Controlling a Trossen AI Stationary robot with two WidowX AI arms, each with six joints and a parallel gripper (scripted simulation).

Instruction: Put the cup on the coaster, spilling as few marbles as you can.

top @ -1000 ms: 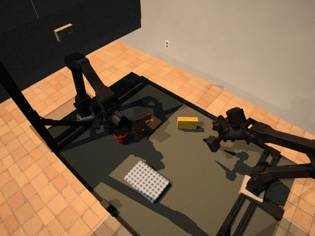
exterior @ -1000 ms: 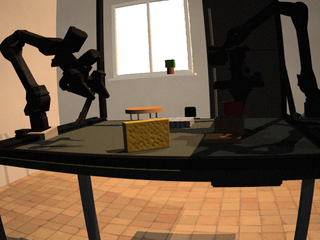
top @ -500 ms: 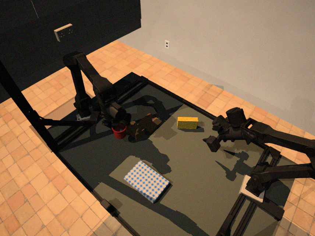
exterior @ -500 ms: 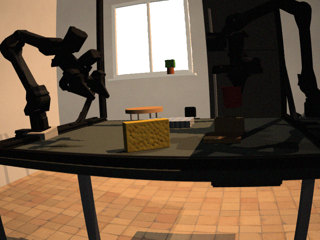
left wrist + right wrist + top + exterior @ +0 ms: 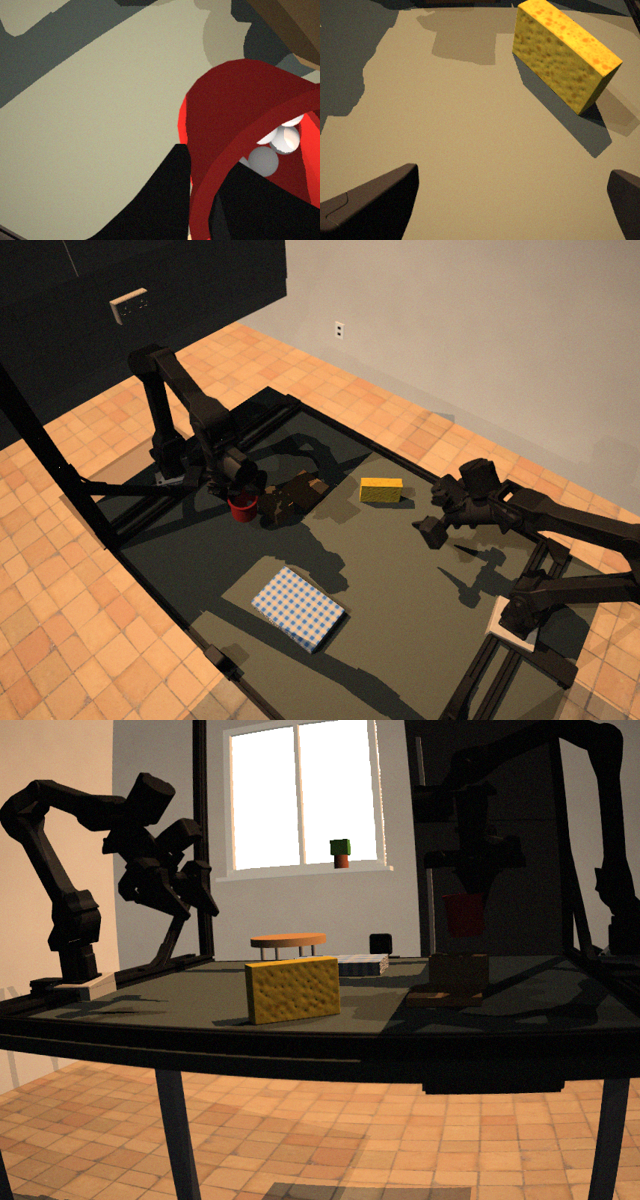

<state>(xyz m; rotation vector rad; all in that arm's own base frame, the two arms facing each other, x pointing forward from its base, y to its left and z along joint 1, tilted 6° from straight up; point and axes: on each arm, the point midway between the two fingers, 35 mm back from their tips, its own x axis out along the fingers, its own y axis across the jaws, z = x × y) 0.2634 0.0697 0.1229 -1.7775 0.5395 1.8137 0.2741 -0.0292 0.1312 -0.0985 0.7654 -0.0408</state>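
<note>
Right now my left hand is 4 cm above the red cup, 3 cm to the left of it and 1 cm short of it. The rest, counted from my left hand: brown coaster: 19 cm ahead, 14 cm below, 10 cm to the right; brown block: 12 cm below, 10 cm ahead, 6 cm to the right.
</note>
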